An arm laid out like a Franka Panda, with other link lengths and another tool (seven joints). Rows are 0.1 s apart.
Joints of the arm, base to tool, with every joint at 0 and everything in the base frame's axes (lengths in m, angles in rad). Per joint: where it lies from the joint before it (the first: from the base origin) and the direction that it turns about. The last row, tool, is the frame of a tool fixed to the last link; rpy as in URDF.
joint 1: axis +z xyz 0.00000 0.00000 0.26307
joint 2: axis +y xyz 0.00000 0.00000 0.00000
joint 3: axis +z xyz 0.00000 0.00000 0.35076
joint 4: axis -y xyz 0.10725 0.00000 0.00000
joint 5: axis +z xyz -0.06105 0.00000 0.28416
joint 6: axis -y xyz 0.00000 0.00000 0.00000
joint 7: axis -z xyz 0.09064 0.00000 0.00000
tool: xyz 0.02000 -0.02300 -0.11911 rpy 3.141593 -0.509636 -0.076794
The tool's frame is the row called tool.
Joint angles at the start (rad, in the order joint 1, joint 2, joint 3, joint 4, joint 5, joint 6, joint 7):
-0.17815, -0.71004, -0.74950, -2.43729, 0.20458, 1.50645, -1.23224
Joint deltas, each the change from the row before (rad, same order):
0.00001, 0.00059, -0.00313, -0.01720, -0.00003, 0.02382, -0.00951
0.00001, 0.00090, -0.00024, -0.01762, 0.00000, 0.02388, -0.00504
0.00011, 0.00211, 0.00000, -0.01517, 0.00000, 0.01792, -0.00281
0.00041, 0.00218, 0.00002, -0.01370, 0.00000, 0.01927, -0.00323
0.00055, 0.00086, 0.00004, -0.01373, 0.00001, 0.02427, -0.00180
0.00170, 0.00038, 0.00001, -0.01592, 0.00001, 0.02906, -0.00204
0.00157, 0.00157, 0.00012, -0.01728, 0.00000, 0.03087, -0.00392
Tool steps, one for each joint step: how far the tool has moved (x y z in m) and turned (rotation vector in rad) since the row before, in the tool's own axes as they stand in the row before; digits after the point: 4 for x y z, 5 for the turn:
-0.0027, 0.0029, 0.0027, -0.00293, 0.00502, -0.00598
-0.0024, 0.0026, 0.0035, -0.00458, 0.00232, -0.00338
-0.0024, 0.0021, 0.0034, -0.00248, -0.00015, 0.00048
-0.0019, 0.0022, 0.0030, -0.00417, 0.00065, -0.00151
-0.0014, 0.0024, 0.0024, -0.00881, 0.00323, -0.00362
-0.0014, 0.0027, 0.0028, -0.01024, 0.00386, -0.00552
-0.0017, 0.0029, 0.0033, -0.00995, 0.00311, -0.00628

